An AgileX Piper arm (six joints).
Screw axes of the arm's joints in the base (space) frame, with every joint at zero. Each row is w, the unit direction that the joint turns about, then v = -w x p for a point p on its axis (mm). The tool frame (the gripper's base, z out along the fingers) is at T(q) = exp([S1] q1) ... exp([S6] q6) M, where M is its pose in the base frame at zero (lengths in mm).
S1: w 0 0 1 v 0.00 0.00 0.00
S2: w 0 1 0 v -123.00 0.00 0.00
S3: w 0 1 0 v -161.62 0.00 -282.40
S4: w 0.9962 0 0.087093 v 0.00 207.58 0.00
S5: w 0 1 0 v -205.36 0.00 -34.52
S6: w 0.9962 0 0.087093 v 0.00 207.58 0.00
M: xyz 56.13 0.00 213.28 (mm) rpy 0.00 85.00 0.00 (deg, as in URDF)
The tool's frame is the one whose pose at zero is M.
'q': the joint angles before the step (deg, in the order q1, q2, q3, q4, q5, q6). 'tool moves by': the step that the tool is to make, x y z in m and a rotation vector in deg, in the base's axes. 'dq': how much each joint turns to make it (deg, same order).
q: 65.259 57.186 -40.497 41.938 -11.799 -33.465
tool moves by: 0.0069 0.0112 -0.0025 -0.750 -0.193 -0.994
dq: 0.009 3.155 -1.337 -0.269 -1.631 0.010
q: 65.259 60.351 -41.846 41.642 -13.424 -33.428
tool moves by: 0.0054 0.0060 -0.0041 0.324 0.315 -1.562
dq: 0.004 2.023 -0.218 -0.157 -2.409 0.987
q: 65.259 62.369 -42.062 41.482 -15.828 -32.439
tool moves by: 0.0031 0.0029 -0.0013 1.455 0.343 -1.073
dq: 0.000 1.075 -0.003 -1.689 -2.216 2.997
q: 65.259 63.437 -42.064 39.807 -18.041 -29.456
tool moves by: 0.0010 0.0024 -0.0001 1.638 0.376 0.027
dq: 0.002 0.662 0.010 -3.410 -1.379 4.631
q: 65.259 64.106 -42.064 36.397 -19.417 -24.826
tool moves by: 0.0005 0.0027 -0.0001 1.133 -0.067 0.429
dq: 0.000 0.650 -0.042 -3.548 -1.068 4.058
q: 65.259 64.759 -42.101 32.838 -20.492 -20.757
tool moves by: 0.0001 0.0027 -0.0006 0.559 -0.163 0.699
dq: -0.018 0.595 -0.047 -3.271 -0.594 3.350
